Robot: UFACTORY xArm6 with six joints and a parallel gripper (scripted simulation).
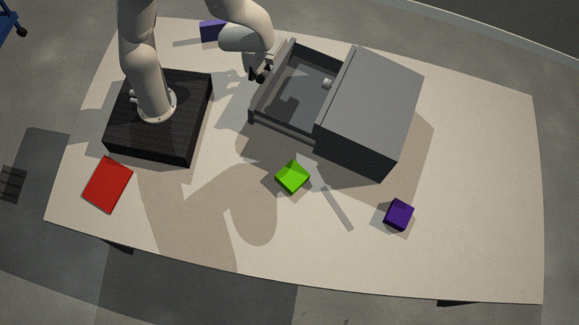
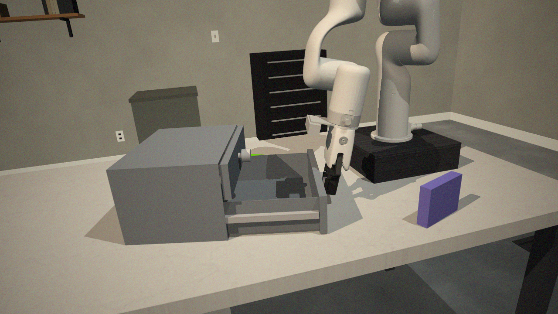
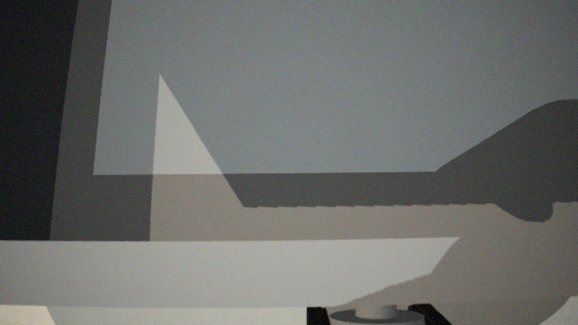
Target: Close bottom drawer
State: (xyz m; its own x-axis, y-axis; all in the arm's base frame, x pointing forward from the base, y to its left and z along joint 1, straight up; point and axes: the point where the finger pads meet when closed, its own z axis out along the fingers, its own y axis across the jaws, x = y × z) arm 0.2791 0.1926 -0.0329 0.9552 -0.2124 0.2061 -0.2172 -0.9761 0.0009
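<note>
Right now the drawer is 13 cm ahead of my hand, 3 cm to the right of it and 2 cm below it. The rest, counted from my hand: grey cabinet: 23 cm ahead, 5 cm to the right, 2 cm above; green block: 29 cm to the right, 15 cm ahead, 3 cm below; purple block: 20 cm behind, 15 cm to the left.
</note>
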